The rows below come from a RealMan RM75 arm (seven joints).
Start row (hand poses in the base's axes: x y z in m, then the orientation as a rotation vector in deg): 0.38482 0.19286 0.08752 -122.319 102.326 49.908
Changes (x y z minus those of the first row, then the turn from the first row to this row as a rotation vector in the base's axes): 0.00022 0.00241 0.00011 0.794 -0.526 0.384; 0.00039 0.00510 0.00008 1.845 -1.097 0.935; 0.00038 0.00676 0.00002 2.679 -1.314 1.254; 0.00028 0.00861 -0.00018 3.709 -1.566 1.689; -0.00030 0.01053 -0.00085 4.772 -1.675 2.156; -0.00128 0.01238 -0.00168 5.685 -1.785 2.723; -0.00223 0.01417 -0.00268 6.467 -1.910 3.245; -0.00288 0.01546 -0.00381 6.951 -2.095 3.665; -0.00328 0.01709 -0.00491 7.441 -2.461 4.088
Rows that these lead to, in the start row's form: 0.38504 0.19527 0.08763 -122.274 101.082 49.920; 0.38521 0.19796 0.08760 -122.241 99.459 50.093; 0.38520 0.19962 0.08754 -122.069 98.394 50.484; 0.38510 0.20147 0.08734 -121.891 97.049 50.988; 0.38452 0.20339 0.08667 -121.709 95.716 51.686; 0.38354 0.20524 0.08584 -121.716 94.411 52.295; 0.38259 0.20703 0.08484 -121.753 93.245 52.783; 0.38194 0.20832 0.08371 -121.875 92.385 52.974; 0.38154 0.20995 0.08261 -122.001 91.436 52.950
